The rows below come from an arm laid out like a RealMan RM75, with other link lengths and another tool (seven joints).
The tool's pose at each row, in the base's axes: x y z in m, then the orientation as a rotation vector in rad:
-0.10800, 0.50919, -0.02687, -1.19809, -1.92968, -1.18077
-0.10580, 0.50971, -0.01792, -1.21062, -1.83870, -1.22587
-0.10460, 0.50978, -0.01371, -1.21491, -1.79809, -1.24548
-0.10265, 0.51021, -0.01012, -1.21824, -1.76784, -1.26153
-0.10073, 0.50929, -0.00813, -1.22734, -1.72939, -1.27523
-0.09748, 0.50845, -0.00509, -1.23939, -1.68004, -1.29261
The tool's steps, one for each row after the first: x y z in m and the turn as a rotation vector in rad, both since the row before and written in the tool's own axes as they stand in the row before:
0.00650, 0.00550, -0.00356, -0.04299, 0.05455, 0.04242
0.00312, 0.00264, -0.00155, -0.01908, 0.02464, 0.01841
0.00251, 0.00314, -0.00086, -0.01560, 0.01819, 0.01302
0.00075, 0.00238, -0.00150, -0.01759, 0.01928, 0.02091
0.00132, 0.00400, -0.00167, -0.02319, 0.02411, 0.02683

